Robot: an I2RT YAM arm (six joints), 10 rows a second.
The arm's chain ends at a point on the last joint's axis. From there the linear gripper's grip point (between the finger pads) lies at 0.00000 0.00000 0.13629 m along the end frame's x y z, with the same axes.
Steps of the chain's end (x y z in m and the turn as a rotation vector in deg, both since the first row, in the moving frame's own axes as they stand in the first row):
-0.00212 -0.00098 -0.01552 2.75 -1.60 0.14
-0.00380 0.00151 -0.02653 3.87 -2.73 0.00
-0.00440 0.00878 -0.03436 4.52 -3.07 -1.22
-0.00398 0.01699 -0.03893 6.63 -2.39 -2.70
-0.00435 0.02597 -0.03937 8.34 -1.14 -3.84
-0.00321 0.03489 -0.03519 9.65 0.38 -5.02
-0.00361 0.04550 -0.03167 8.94 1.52 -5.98
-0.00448 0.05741 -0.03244 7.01 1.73 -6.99
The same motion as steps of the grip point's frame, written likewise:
-0.00592 -0.00752 -0.01573 2.75 -1.60 0.14
-0.01029 -0.00769 -0.02700 3.87 -2.73 0.00
-0.01181 -0.00188 -0.03498 4.52 -3.07 -1.22
-0.01002 0.00140 -0.03996 6.63 -2.39 -2.70
-0.00771 0.00631 -0.04084 8.34 -1.14 -3.84
-0.00331 0.01203 -0.03712 9.65 0.38 -5.02
-0.00112 0.02417 -0.03337 8.94 1.52 -5.98
-0.00140 0.04057 -0.03352 7.01 1.73 -6.99

